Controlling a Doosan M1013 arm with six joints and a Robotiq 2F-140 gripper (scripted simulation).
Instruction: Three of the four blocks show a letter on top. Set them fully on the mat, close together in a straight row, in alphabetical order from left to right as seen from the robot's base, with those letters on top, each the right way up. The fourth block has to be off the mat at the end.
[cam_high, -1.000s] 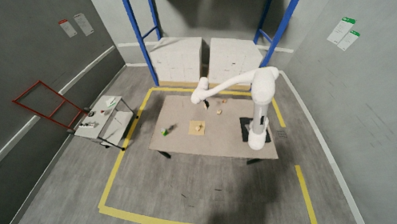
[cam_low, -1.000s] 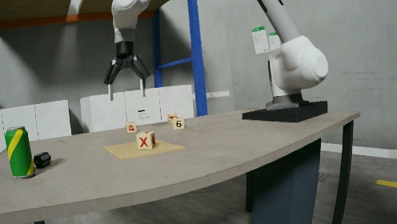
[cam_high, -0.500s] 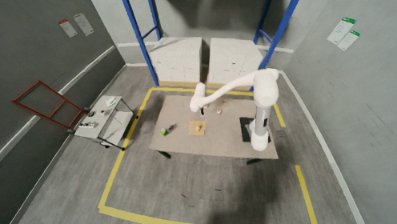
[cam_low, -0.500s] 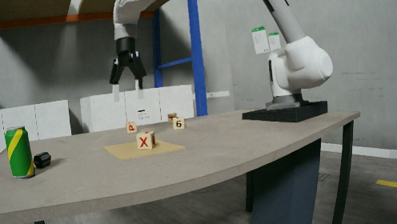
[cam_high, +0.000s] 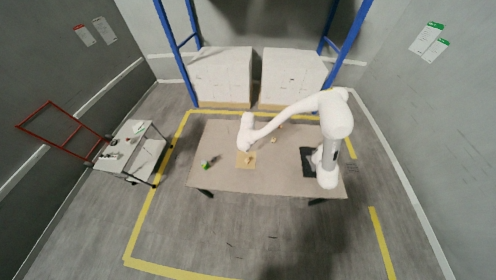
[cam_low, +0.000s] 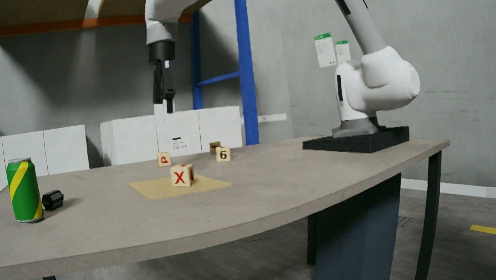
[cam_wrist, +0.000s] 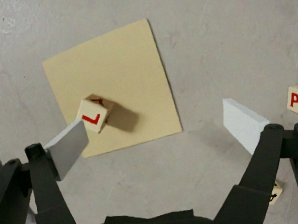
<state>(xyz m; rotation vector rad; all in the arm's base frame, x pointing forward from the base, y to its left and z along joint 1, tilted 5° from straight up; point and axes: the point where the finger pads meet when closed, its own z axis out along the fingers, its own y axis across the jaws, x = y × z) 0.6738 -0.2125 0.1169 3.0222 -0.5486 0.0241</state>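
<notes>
My hand is 4 cm short of the tan mat, 7 cm to the right of it and 14 cm above it. Also, from my hand: block 42 cm behind, 30 cm to the right, 12 cm below; then small black object 36 cm ahead, 3 cm to the left, 13 cm below; then yellow can 44 cm ahead, 11 cm to the left, 8 cm below.
</notes>
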